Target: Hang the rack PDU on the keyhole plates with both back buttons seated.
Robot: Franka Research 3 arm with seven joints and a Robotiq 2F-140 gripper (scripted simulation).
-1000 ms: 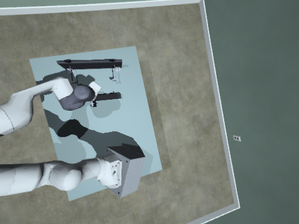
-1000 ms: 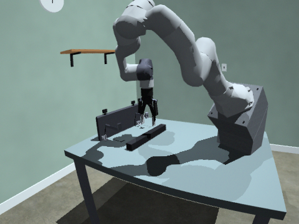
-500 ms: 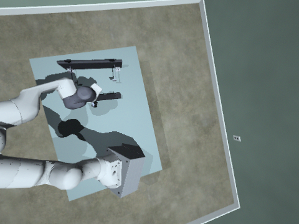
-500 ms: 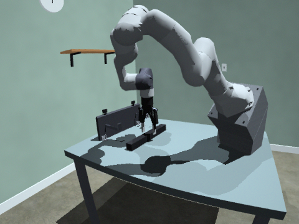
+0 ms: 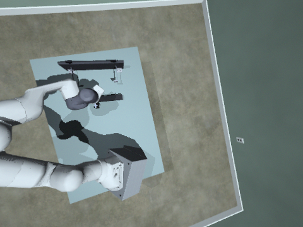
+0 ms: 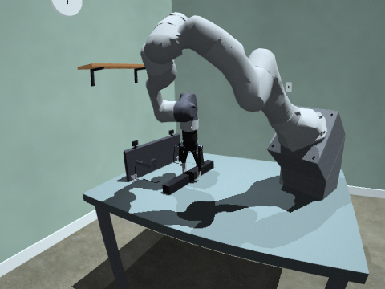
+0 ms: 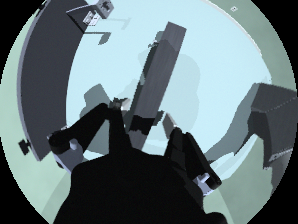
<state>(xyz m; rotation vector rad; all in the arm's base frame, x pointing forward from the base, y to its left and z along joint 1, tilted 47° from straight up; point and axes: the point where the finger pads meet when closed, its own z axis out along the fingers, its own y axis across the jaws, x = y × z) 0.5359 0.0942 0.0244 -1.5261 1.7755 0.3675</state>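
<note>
My gripper is now 2 cm short of the rack PDU and 2 cm above it. Round my hand: dark mounting panel 27 cm ahead, 4 cm above, 1 cm to the right.
</note>
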